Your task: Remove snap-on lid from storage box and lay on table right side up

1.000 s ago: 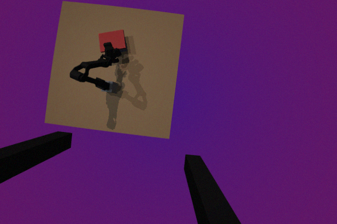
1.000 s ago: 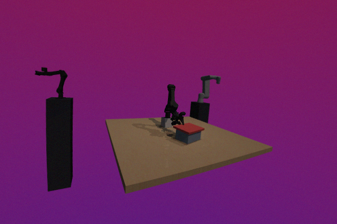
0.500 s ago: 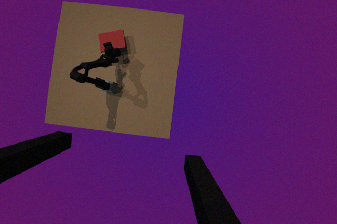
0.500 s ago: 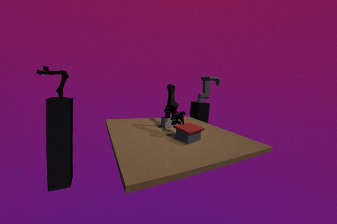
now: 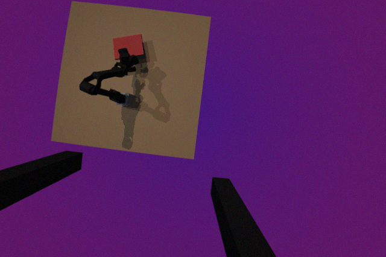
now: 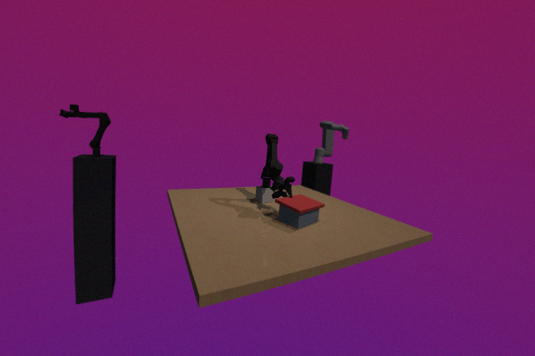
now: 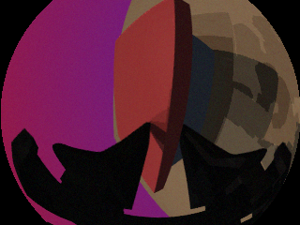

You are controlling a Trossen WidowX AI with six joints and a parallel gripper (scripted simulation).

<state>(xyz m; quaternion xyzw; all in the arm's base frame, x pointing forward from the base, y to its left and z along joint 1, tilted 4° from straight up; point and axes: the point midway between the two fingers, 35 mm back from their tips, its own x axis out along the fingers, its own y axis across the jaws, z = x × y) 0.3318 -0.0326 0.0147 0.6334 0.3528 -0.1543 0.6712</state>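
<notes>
My gripper tip is 7 cm short of the red lid and 2 cm to the right of it. Also, from my gripper tip: blue-grey storage box: 7 cm ahead, 6 cm below, 2 cm to the left.
</notes>
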